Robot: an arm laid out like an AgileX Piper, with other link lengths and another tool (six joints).
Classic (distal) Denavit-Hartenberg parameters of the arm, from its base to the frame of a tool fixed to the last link. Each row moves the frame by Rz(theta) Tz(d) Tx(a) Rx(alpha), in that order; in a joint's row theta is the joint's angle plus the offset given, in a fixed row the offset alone. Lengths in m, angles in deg.
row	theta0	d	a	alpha
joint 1	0.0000	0.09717	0.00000	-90.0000
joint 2	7.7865	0.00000	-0.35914	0.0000
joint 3	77.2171	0.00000	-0.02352	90.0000
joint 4	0.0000	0.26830	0.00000	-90.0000
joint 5	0.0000	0.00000	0.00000	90.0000
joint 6	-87.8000	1.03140	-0.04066	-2.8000
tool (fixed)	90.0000	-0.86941	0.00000	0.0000
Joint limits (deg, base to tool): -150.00..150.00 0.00..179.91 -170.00..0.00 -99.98..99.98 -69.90..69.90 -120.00..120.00
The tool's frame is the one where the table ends.
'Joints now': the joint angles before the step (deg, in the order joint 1, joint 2, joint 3, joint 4, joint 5, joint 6). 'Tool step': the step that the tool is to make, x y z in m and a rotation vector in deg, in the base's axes. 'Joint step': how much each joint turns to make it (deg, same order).
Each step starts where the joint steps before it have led.
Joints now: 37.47, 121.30, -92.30, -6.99, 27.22, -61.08
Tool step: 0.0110, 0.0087, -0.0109, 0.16, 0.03, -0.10
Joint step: 0.00, 2.85, -2.96, 0.12, 0.04, 0.06
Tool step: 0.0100, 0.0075, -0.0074, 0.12, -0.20, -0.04
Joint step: 0.00, 2.41, -2.99, -0.02, 0.35, 0.01
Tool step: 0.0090, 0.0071, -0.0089, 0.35, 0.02, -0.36
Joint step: 0.00, 2.35, -2.59, 0.00, 0.07, 0.46
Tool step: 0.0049, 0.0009, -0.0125, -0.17, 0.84, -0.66
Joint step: -0.23, 1.67, -0.81, 0.04, -0.06, 0.54
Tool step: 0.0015, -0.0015, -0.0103, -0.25, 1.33, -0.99
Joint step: -0.23, 0.97, 0.01, 0.07, 0.28, 0.89
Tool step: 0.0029, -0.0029, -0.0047, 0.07, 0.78, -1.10
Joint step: -0.40, 0.46, 0.00, 0.03, 0.17, 0.84
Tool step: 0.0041, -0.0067, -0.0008, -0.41, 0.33, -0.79
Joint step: -0.69, -0.01, 0.01, -0.24, 0.53, 0.19
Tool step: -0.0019, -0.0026, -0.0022, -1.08, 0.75, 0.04
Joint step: 0.01, 0.02, -0.03, -0.40, 1.26, -0.01
